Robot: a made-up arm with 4 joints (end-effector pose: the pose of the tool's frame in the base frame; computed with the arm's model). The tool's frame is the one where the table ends.
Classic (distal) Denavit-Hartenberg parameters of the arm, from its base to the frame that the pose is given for. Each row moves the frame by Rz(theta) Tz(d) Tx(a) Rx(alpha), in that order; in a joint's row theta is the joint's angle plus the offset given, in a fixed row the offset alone. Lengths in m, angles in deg.
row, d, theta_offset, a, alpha
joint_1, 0.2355, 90, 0.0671, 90
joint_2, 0.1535, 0, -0.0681, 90
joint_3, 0.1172, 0, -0.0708, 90
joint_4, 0.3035, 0, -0.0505, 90
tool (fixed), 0.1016, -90, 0, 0
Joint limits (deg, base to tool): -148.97..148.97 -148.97..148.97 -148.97..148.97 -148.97..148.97
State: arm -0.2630 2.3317 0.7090 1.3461
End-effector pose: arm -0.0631 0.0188 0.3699 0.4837 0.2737 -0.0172 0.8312
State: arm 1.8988 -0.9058 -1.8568 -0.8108
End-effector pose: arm 0.0468 0.4502 0.4267 0.5092 -0.3296 -0.7913 0.0772
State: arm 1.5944 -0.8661 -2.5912 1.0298
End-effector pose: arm 0.0811 0.4193 0.3880 0.0979 0.2129 -0.7836 0.5754
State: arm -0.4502 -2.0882 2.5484 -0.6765
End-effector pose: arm 0.2273 -0.2375 0.0564 -0.3945 -0.8734 -0.2243 0.1768
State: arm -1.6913 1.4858 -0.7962 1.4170
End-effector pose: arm 0.1040 0.0624 -0.0376 -0.2670 -0.2790 -0.6588 0.6456
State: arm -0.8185 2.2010 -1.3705 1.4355
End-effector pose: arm 0.2840 0.1692 -0.0246 0.0211 -0.6780 -0.4280 0.5972
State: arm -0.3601 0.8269 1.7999 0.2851
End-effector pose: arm 0.2098 0.1765 0.4143 0.2377 0.3769 -0.7618 0.4702
